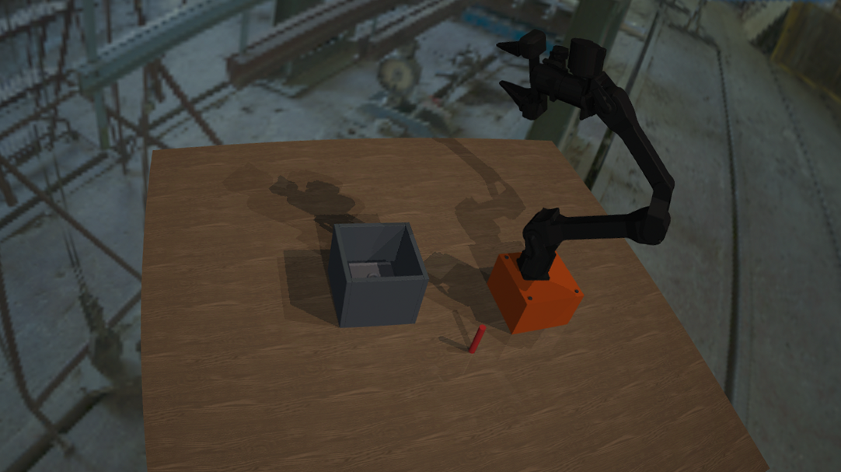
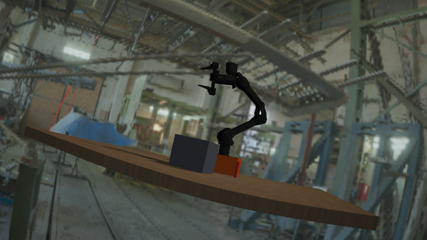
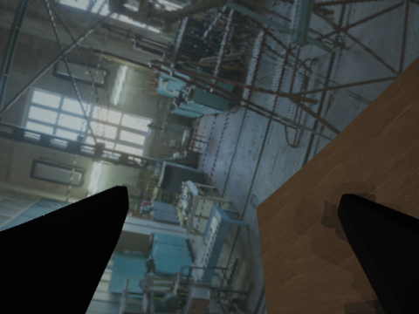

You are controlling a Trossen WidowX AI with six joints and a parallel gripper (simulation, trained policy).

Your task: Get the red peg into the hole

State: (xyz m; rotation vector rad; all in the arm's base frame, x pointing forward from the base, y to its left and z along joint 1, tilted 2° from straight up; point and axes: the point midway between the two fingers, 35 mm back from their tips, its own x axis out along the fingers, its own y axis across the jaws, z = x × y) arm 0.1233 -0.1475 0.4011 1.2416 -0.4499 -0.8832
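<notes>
My gripper tip is 33 cm to the right of the red peg and 45 cm above it. From my gripper tip the other things lie so: grey plate: 20 cm ahead, 18 cm to the left, 44 cm below.
</notes>
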